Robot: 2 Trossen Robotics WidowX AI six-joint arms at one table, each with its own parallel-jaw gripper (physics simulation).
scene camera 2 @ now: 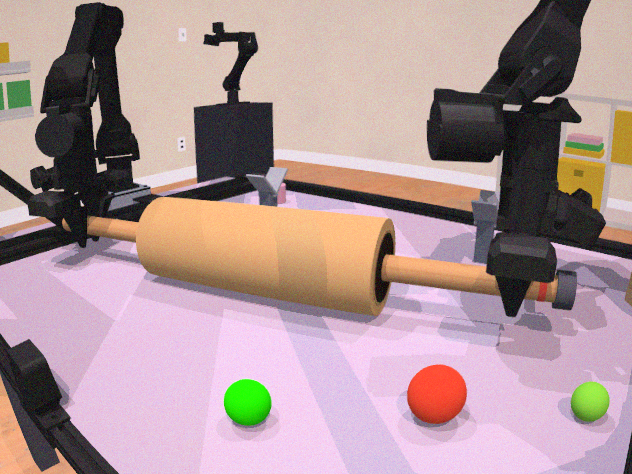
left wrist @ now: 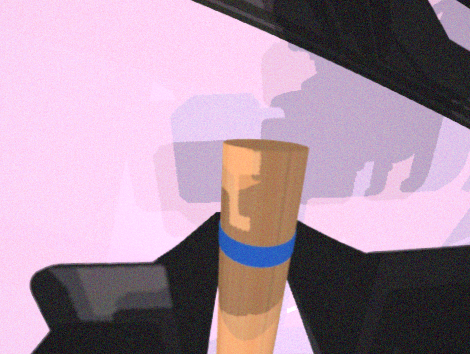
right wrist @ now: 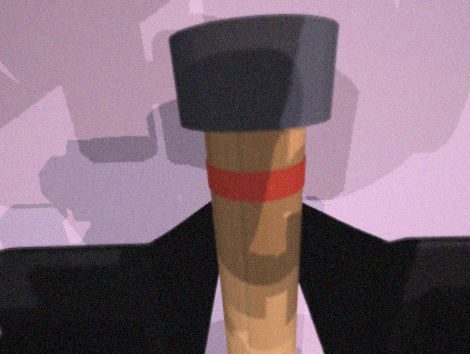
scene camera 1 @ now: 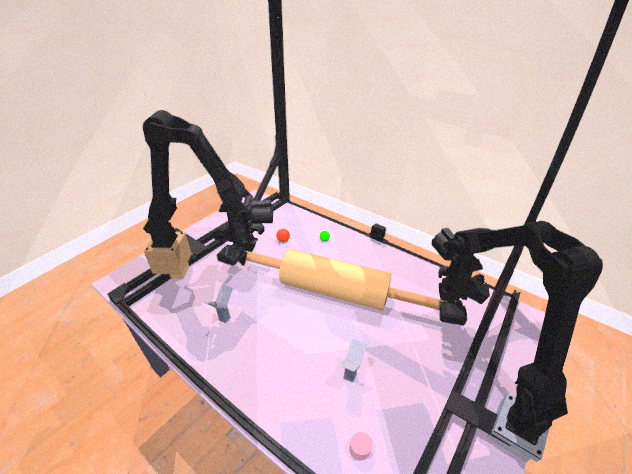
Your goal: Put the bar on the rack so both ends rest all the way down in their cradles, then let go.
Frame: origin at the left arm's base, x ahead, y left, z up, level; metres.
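Where they show: left gripper, between the fingertips: (scene camera 2: 89, 244) (left wrist: 247, 218); right gripper, between the fingertips: (scene camera 2: 511, 310) (right wrist: 251, 205) (scene camera 1: 245, 262); left arm's base, origin of its link: (scene camera 1: 524, 423); right arm's base, origin of its link: (scene camera 1: 164, 241).
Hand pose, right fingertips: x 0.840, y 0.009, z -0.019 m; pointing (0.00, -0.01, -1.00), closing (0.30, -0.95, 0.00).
Things, the pixels of their top centre, and the offset from my right fingertips. "pt": a spot on its surface instead.
- bar, a spot on its surface: (scene camera 2: 255, 250) pt dx -0.243, dy -0.137, dz +0.051 m
- red ball, centre of its top: (scene camera 2: 440, 369) (scene camera 1: 282, 230) dx +0.004, dy -0.178, dz +0.025 m
- green ball, centre of its top: (scene camera 2: 245, 383) (scene camera 1: 324, 231) dx -0.107, dy -0.274, dz +0.014 m
- lime ball, centre of its top: (scene camera 2: 595, 385) dx +0.117, dy -0.110, dz +0.010 m
- pink cylinder, centre of its top: (scene camera 2: 275, 184) (scene camera 1: 361, 443) dx -0.585, dy +0.222, dz +0.013 m
The bar (scene camera 1: 334, 279) (scene camera 2: 255, 250), a thick tan roller with thin wooden ends, lies low over the table, apart from the rack. The rack's two grey cradles (scene camera 1: 223, 308) (scene camera 1: 355, 351) (scene camera 2: 483, 219) stand nearer the viewer in scene camera 1 and behind the bar in scene camera 2. Nothing rests in them. My left gripper (scene camera 1: 451, 310) (scene camera 2: 82, 228) (left wrist: 247, 218) is shut on the bar's blue-banded end. My right gripper (scene camera 1: 238, 255) (scene camera 2: 513, 290) (right wrist: 251, 205) is shut on the other end, just inward of its red band and dark cap.
A red ball (scene camera 1: 282, 235) (scene camera 2: 436, 393) and a green ball (scene camera 1: 324, 235) (scene camera 2: 247, 402) lie on the bar's other side from the rack. A lime ball (scene camera 2: 590, 401) is at the right in scene camera 2. A pink cylinder (scene camera 1: 360, 445) stands beyond one cradle. Black rails edge the table.
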